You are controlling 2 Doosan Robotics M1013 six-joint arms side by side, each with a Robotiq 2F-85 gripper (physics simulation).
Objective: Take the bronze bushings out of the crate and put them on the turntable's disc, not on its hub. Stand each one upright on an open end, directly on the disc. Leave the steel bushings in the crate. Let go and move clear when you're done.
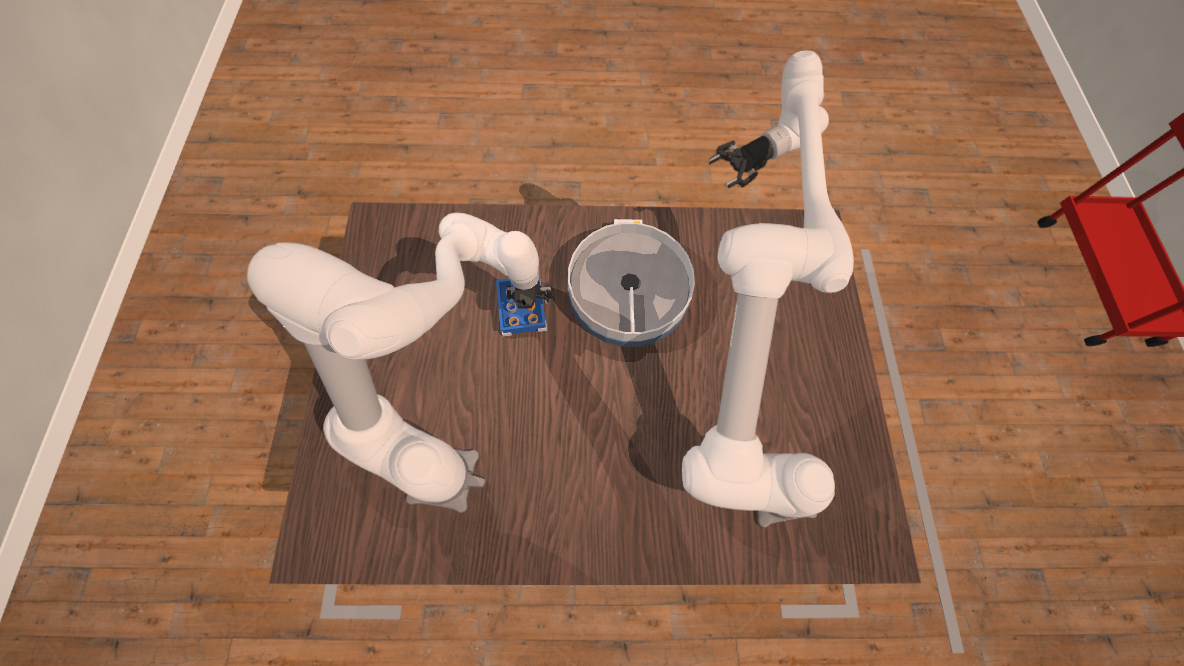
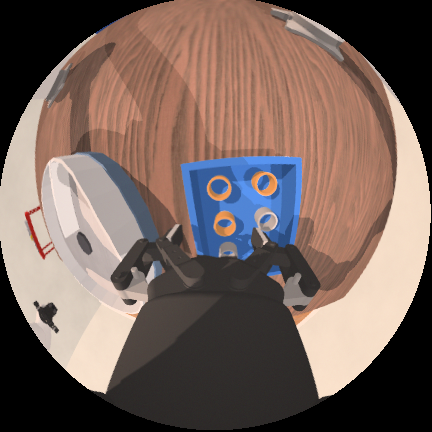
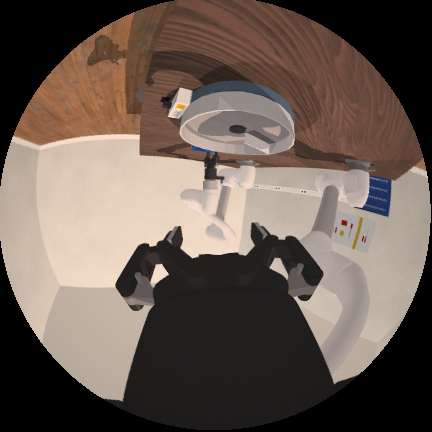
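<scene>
The blue crate (image 1: 500,311) (image 2: 240,160) holds three bronze bushings (image 2: 209,189) (image 2: 253,185) (image 2: 224,233), standing upright, and two visible steel bushings (image 2: 258,222) (image 2: 228,246); the second is partly hidden by my left gripper. My left gripper (image 1: 529,296) (image 2: 216,232) is open and empty over the crate's far part, pointing down. The turntable (image 1: 571,299) (image 2: 115,250) (image 3: 280,112) stands beside the crate, with a high pale wall around its grey disc (image 1: 597,285) and a dark hub (image 1: 630,281) (image 2: 85,243) (image 3: 237,129). My right gripper (image 1: 721,172) is open and empty, high beyond the table's far edge.
A pale bar (image 1: 632,310) runs from the hub toward the turntable's near wall. A small white box (image 1: 626,222) (image 3: 181,102) with a yellow label sits behind the turntable. A red cart (image 1: 1117,256) stands on the floor at the far right. The right arm rises to the right of the turntable.
</scene>
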